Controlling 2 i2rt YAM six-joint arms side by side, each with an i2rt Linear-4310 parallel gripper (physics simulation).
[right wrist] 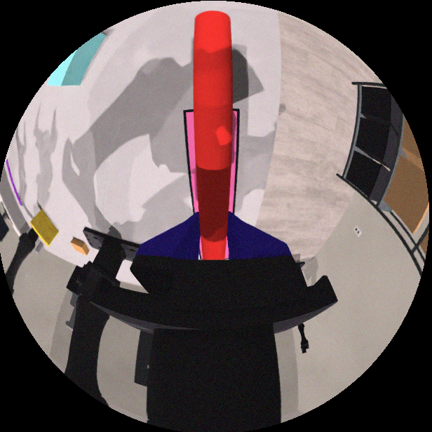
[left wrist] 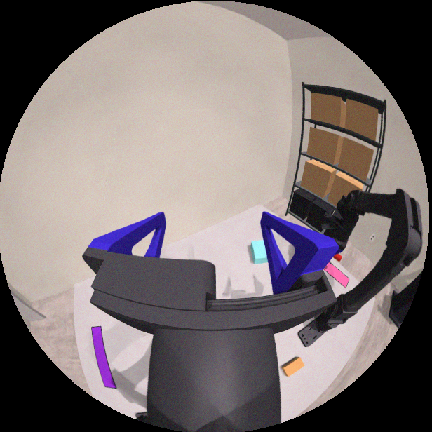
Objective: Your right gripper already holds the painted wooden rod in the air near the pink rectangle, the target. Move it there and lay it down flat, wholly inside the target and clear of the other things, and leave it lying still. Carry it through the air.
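Observation:
The red rod (right wrist: 213,90) (left wrist: 338,257) is held in the air by my right gripper (right wrist: 213,216), which is shut on it near one end. In the right wrist view the rod points away from the gripper, lined up along the pink target (right wrist: 191,142) (left wrist: 337,275) below. The target's pink strips and black outline show on both sides of the rod, and the rod's far end reaches past the target's far edge in this view. The height of the gap cannot be judged. My left gripper (left wrist: 212,216) is open and empty, away from the rod.
A cyan block (left wrist: 258,251) (right wrist: 75,65) lies left of the target in the right wrist view. An orange block (left wrist: 293,366) (right wrist: 79,245), a yellow block (right wrist: 44,227) and a purple strip (left wrist: 103,357) (right wrist: 14,182) lie farther off. A shelf rack (left wrist: 345,94) stands beyond the table.

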